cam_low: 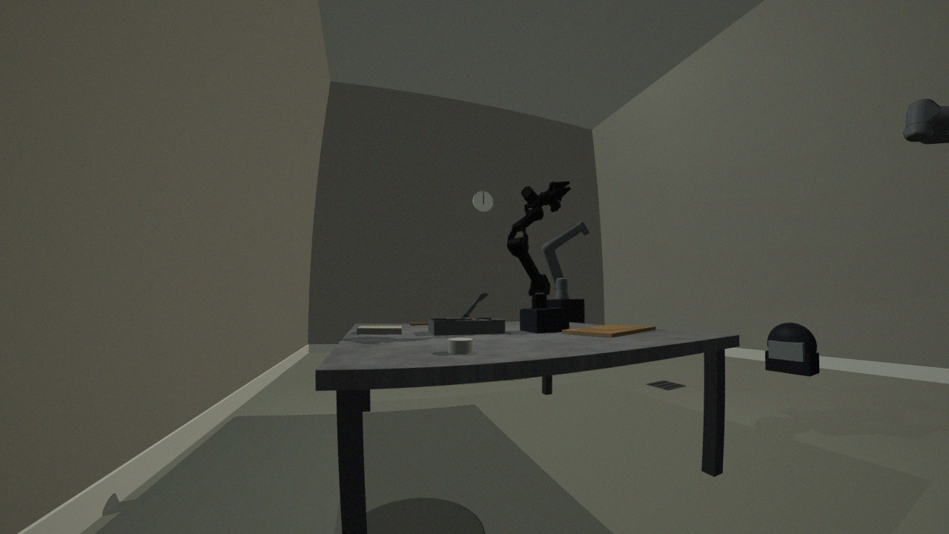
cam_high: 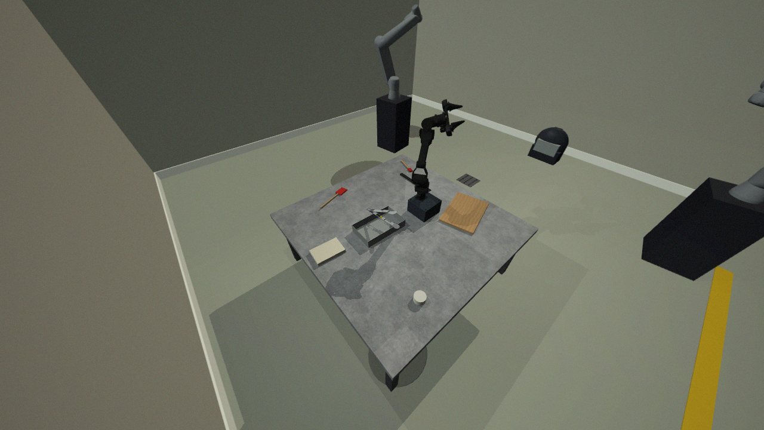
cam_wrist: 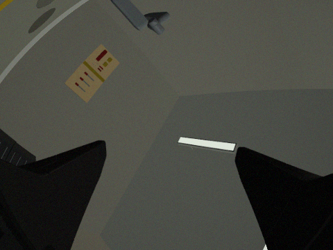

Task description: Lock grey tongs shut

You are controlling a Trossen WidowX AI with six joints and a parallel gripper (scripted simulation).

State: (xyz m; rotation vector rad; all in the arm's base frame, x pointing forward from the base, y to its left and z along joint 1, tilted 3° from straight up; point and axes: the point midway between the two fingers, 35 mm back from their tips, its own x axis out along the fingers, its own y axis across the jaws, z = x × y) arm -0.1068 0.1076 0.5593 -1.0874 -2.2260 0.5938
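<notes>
My gripper tip is now 390 mm short of the yellow piece, 240 mm to the left of it and 620 mm above it. From my gripper tip the other things lie so: roasting tin: 440 mm ahead, 220 mm to the right, 650 mm below; then wooden board: 70 mm behind, 130 mm to the left, 670 mm below; then dark bar: 130 mm behind, 330 mm to the right, 680 mm below.
</notes>
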